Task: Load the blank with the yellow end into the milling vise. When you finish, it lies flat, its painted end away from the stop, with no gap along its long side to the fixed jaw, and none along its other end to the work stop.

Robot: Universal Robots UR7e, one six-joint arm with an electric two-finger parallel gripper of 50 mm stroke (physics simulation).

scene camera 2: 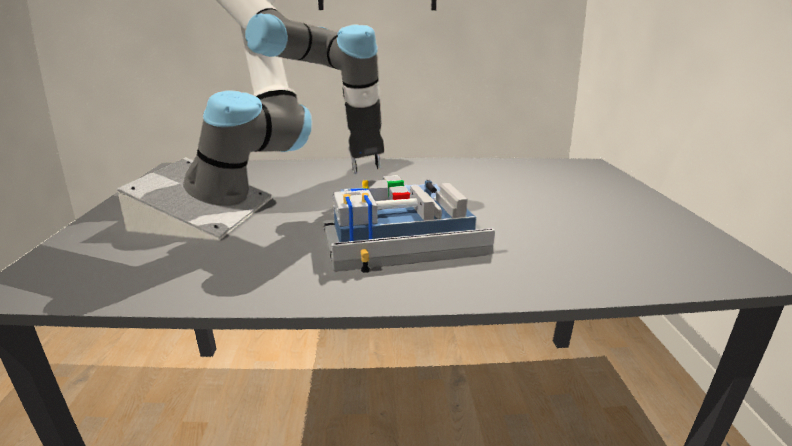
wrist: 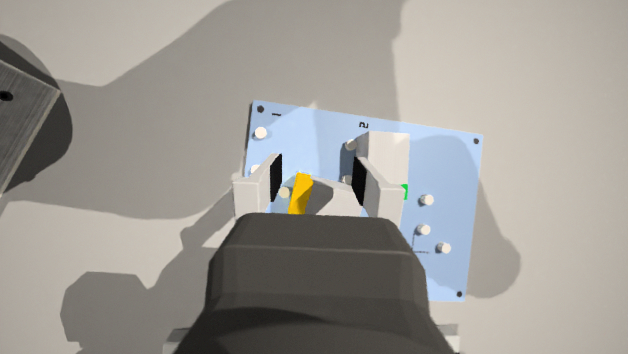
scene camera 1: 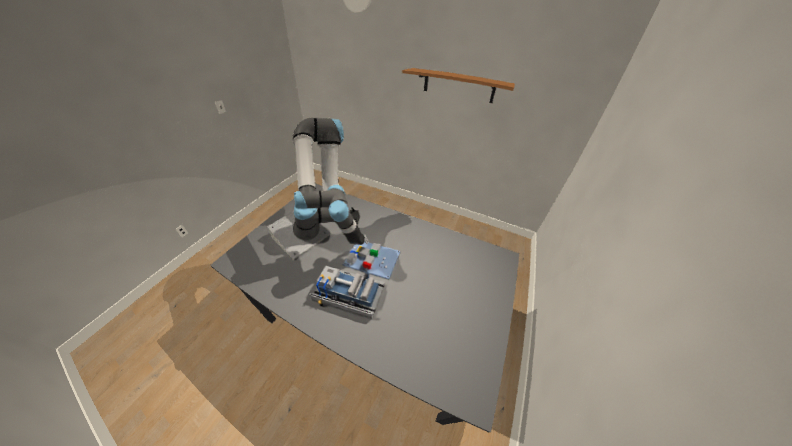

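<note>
The blank with the yellow end (wrist: 340, 197) is a grey block on the light blue plate (wrist: 450, 170) (scene camera 1: 391, 264); its yellow end points left in the wrist view, and my gripper's body hides its lower part. Its yellow end also shows in scene camera 2 (scene camera 2: 364, 183). My gripper (wrist: 317, 170) (scene camera 2: 365, 166) (scene camera 1: 365, 242) is open and empty, above the blank, one finger beyond the yellow end and the other near the plain end. The milling vise (scene camera 2: 410, 226) (scene camera 1: 347, 290) has a gap between its moving jaw (scene camera 2: 422, 202) and its fixed jaw (scene camera 2: 452, 200). I cannot clearly make out the work stop.
A blank with a green end (wrist: 390, 156) (scene camera 2: 395, 183) lies close to the right finger in the wrist view. A blank with a red end (scene camera 2: 400, 195) (scene camera 1: 367, 265) lies on the vise side. White pegs stand on the plate. A grey rail (scene camera 2: 412, 243) runs before the vise.
</note>
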